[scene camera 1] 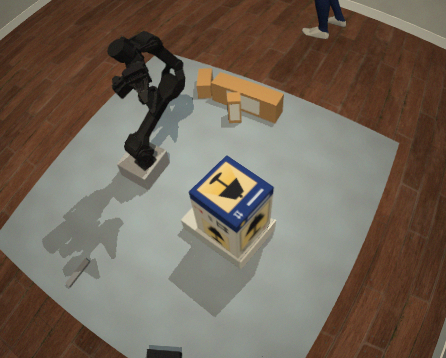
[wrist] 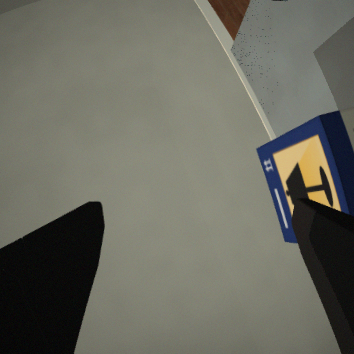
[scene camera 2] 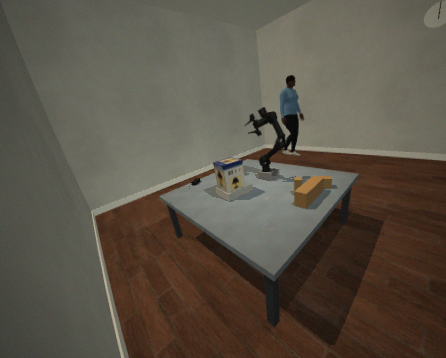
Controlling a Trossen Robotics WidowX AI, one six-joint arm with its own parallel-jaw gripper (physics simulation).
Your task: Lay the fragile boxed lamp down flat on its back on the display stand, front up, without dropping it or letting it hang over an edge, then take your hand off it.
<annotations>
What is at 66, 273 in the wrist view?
My gripper.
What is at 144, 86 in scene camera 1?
My gripper.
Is my gripper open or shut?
Open.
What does my gripper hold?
Nothing.
</annotations>
